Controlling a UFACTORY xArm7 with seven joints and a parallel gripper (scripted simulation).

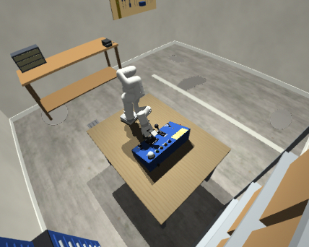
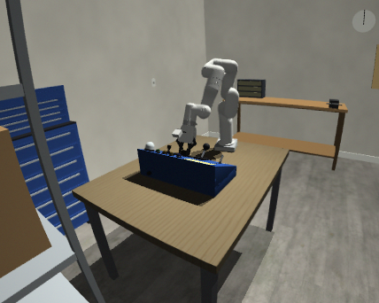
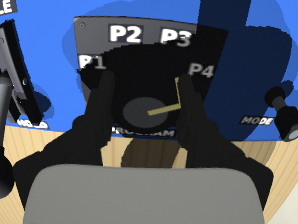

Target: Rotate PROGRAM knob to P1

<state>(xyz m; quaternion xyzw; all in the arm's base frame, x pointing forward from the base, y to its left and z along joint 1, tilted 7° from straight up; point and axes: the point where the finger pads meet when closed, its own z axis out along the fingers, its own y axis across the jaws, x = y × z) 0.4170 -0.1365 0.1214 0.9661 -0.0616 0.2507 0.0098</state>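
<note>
Right now my hand is 50 mm to the right of the blue console, 40 mm short of it and 30 mm above it. Also, from my hand: black ball-handled lever: 120 mm to the left, 10 mm above; then mode knob: 120 mm to the right, 20 mm behind; then toggle: 240 mm to the left, 40 mm ahead, 10 mm below.
</note>
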